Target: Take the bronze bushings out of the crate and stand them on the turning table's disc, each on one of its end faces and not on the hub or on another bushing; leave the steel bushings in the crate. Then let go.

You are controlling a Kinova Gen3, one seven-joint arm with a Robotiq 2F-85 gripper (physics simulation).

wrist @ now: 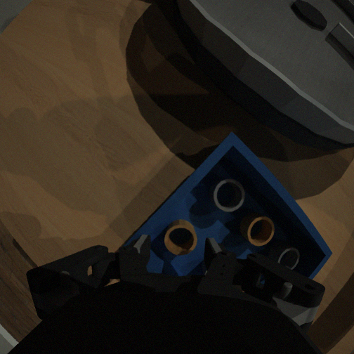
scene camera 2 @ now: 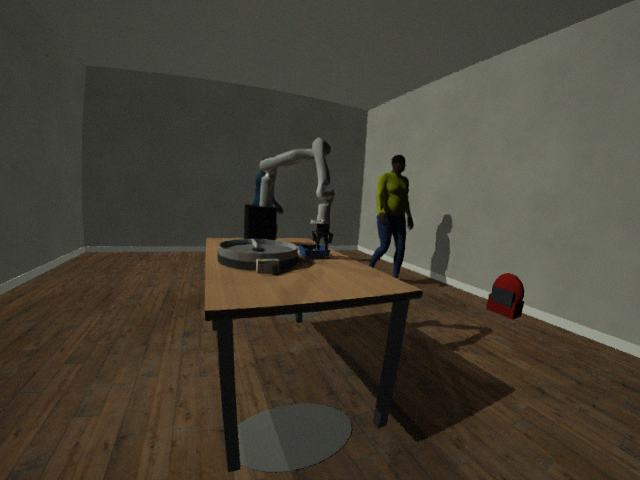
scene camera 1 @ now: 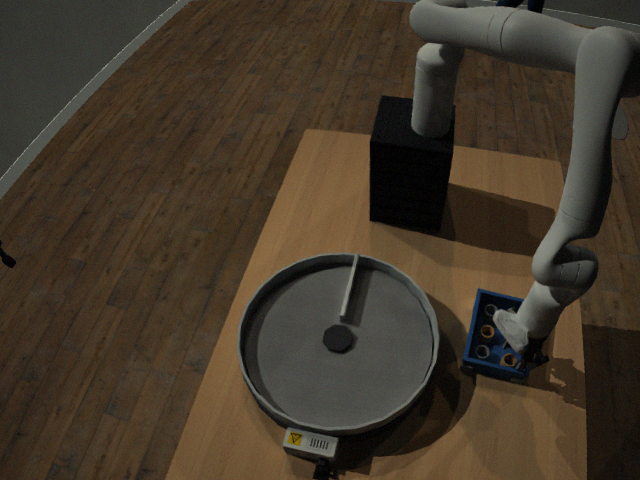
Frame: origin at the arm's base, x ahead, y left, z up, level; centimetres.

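Seen in the pictures: gripper, fingertip midpoint: (scene camera 2: 321, 249) (scene camera 1: 513, 356); arm's base, origin of the base link: (scene camera 2: 265, 206) (scene camera 1: 430, 125).
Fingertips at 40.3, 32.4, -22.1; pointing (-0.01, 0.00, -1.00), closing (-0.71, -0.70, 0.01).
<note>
Offsets run from my fingertips to a thing's top centre, as dx, dy, dz. "spot": to the spot under its first point.
My gripper (wrist: 177, 247) (scene camera 2: 323, 248) is open over the blue crate @[-5.7, -3.6, +0.1] (wrist: 305, 217) (scene camera 1: 470, 330), its fingertips on either side of a bronze bushing @[-0.2, -0.2, -1.9] (wrist: 171, 244) (scene camera 1: 504, 361), with no grip on it. Another bronze bushing @[-5.5, -6.7, -1.9] (wrist: 250, 237) (scene camera 1: 481, 333) stands upright between two steel bushings, one steel bushing @[-0.2, -6.7, -1.9] (wrist: 215, 195) (scene camera 1: 476, 351) towards the front and one steel bushing (wrist: 298, 257) towards the back. The fingertips' exact height is unclear. The arm and gripper hide the rest of the crate. The turning table's grey disc @[+8.8, -36.8, +1.2] (scene camera 1: 294, 361) has a dark hub @[+8.8, -36.8, +1.2] (scene camera 1: 337, 338) at its centre.
A raised rim @[spot: +16.6, -55.6, +2.1] (scene camera 1: 241, 335) surrounds the disc, and a bar @[spot: -2.2, -38.6, +3.0] (scene camera 1: 349, 289) reaches from it towards the hub. A control box @[spot: +32.2, -32.4, +0.9] (scene camera 1: 310, 444) (scene camera 2: 267, 266) sits at the turning table's front. The arm stands on a black pedestal (scene camera 1: 405, 175). A person (scene camera 2: 393, 196) is at the right.
</note>
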